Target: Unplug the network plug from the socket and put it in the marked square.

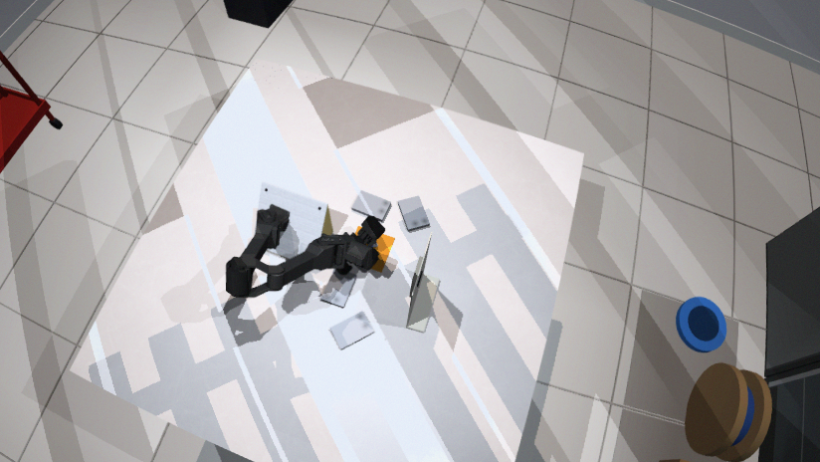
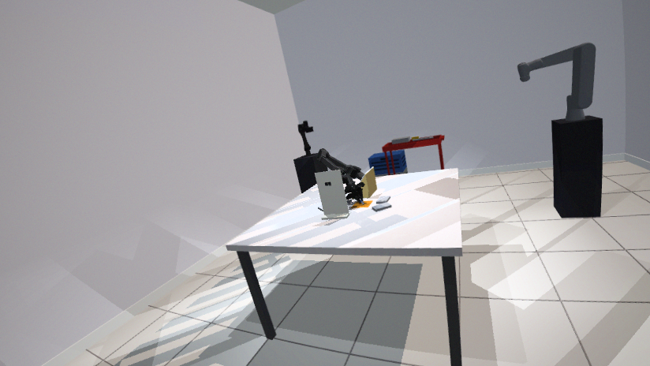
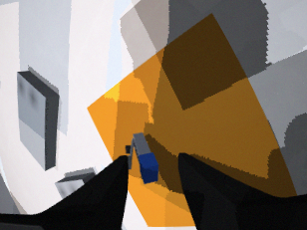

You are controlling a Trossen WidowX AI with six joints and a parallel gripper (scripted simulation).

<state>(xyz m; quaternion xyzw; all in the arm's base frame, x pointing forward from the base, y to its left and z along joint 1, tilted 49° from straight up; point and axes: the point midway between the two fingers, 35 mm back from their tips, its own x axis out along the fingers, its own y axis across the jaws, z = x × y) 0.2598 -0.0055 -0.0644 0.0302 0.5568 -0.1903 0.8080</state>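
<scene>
Now: gripper tip 1 cm short of the network plug and 1 cm to the right of it. From my gripper tip the other things lie so: upright panel: 19 cm ahead, 11 cm to the right, 11 cm above; then orange marked square: 2 cm below.
</scene>
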